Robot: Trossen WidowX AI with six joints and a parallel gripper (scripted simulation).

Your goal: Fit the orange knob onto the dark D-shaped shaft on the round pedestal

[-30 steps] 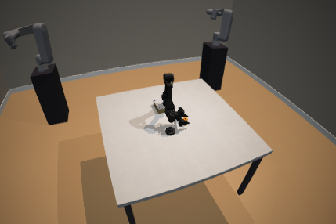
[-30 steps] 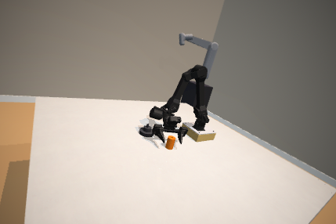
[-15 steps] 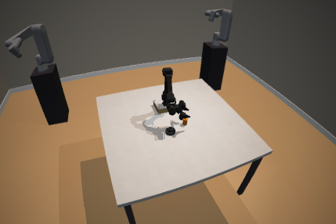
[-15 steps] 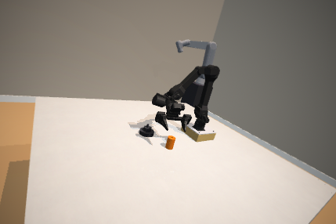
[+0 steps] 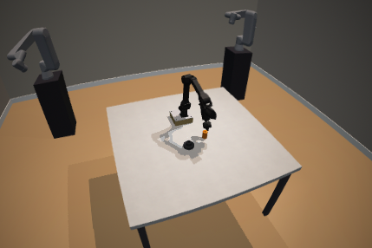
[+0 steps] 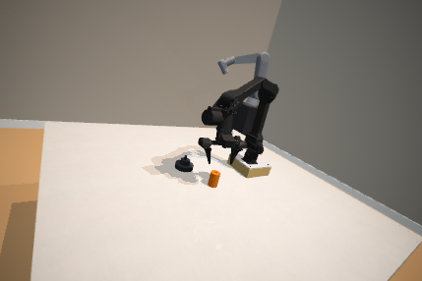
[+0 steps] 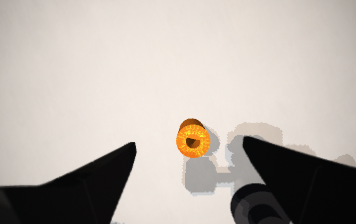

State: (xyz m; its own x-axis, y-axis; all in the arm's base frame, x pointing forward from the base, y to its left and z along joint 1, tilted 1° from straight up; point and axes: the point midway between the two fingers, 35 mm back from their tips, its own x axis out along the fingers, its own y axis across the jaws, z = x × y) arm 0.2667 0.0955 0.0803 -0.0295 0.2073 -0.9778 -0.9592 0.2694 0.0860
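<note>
Now: gripper tip 1 cm to the left of the orange knob and 8 cm above it. From my gripper tip the other things lie so: dark shaft 6 cm ahead, 17 cm to the right, 7 cm below.
</note>
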